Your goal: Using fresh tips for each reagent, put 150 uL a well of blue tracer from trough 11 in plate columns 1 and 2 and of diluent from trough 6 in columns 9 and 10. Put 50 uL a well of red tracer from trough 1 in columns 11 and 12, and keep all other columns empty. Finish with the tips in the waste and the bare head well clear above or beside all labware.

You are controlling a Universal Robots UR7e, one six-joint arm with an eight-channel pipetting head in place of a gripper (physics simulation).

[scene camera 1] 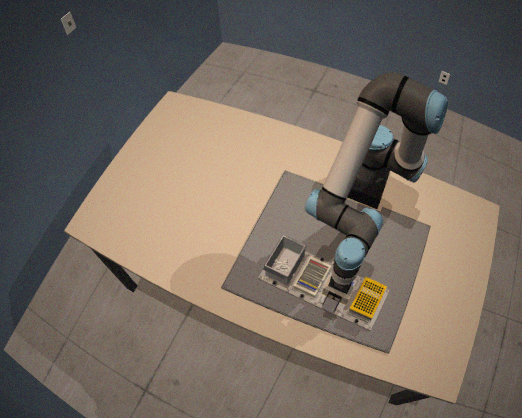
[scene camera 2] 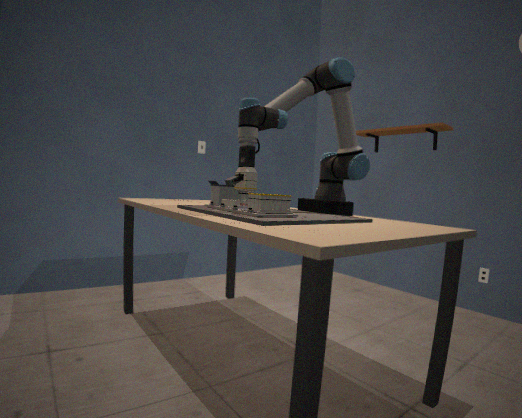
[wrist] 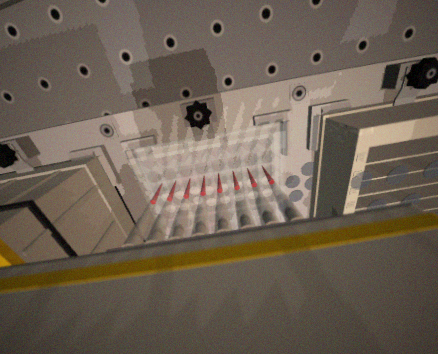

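Note:
My pipetting head [scene camera 1: 341, 287] [scene camera 2: 246, 178] carries eight tips [wrist: 219, 186] with red liquid in their ends. The tips point down over the clear plate [wrist: 210, 145], with their ends low at its wells; exact depth and columns cannot be told. The pale wells' contents are unclear. The trough reservoir [scene camera 1: 313, 276] [wrist: 336, 165] stands on one side of the plate, with a red strip at one end and a blue one at the other. The yellow-topped tip rack [scene camera 1: 368, 298] [scene camera 2: 270, 203] [wrist: 90, 217] stands on the other side. The waste bin [scene camera 1: 285, 256] [scene camera 2: 220, 195] holds loose white tips.
The labware stands in a row on a pale base plate on the grey mat [scene camera 1: 260, 250]. Black knobs [wrist: 198, 115] stick up along the base plate's edge. The bin's walls rise beyond the reservoir. A wooden shelf [scene camera 2: 405, 130] is on the wall behind the arm.

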